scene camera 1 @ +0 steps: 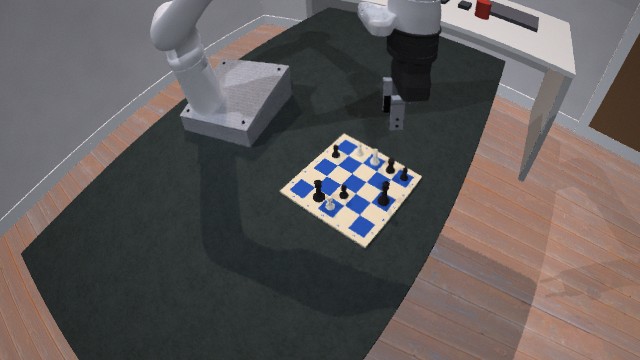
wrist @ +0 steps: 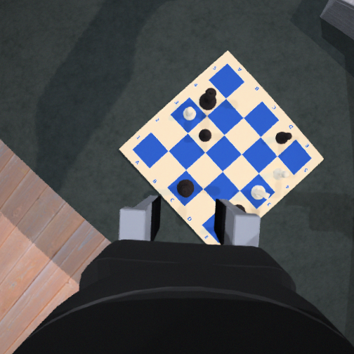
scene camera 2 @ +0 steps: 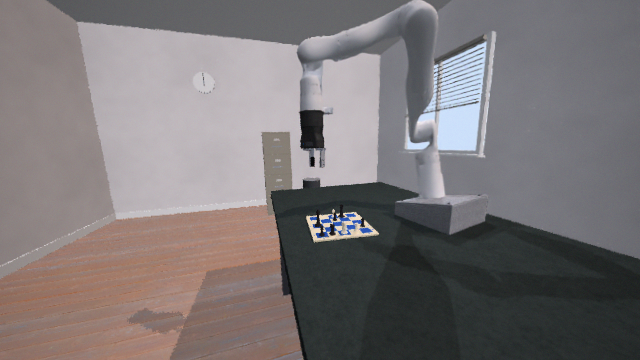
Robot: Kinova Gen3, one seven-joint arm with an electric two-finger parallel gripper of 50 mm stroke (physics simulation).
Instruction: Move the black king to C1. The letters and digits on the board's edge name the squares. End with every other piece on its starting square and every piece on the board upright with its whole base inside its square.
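Seen in the pictures: gripper, fingertip midpoint: (scene camera 1: 392, 119) (scene camera 2: 317, 167); arm's base at its link origin: (scene camera 1: 209, 102) (scene camera 2: 431, 196).
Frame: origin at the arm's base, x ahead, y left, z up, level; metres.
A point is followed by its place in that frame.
Note:
The black king (scene camera 1: 384, 195) {x 0.504, y -0.097, z -0.036 m} (scene camera 2: 317, 219) {x 0.507, y -0.088, z -0.035 m} (wrist: 185, 188) stands upright on blue C1, its base inside the square as far as the views show. The chessboard (scene camera 1: 345, 218) {x 0.446, y -0.159, z -0.061 m} (wrist: 167, 170) lies flat. My gripper (scene camera 1: 391, 119) {x 0.501, y -0.093, z 0.155 m} (scene camera 2: 317, 164) {x 0.501, y -0.093, z 0.155 m} (wrist: 187, 213) is open and empty, high above the board's E-side edge and apart from the pieces. Another tall black piece (scene camera 1: 318, 191) {x 0.379, y -0.136, z -0.036 m} (scene camera 2: 341, 211) {x 0.379, y -0.128, z -0.039 m} (wrist: 208, 100) stands on A4. A white piece (scene camera 1: 329, 204) {x 0.408, y -0.148, z -0.048 m} (wrist: 189, 113) is on A3, a small black piece (scene camera 1: 343, 191) {x 0.423, y -0.114, z -0.041 m} (wrist: 205, 135) on B3. My right finger partly hides the E1 and E2 area in the wrist view.
Upright along the E side are black pieces (scene camera 1: 404, 174) {x 0.526, y -0.018, z -0.047 m} (scene camera 1: 390, 166) {x 0.491, y -0.012, z -0.043 m} on E1 and E2, and white pieces (scene camera 1: 375, 158) {x 0.456, y -0.010, z -0.035 m} (scene camera 1: 360, 150) {x 0.414, y 0.013, z -0.048 m} on E3 and E4. A black piece (scene camera 1: 335, 151) {x 0.364, y -0.013, z -0.047 m} (wrist: 283, 137) stands on D5. The robot's base block (scene camera 1: 260, 82) {x 0.111, y 0.096, z 0.019 m} is beyond the board.

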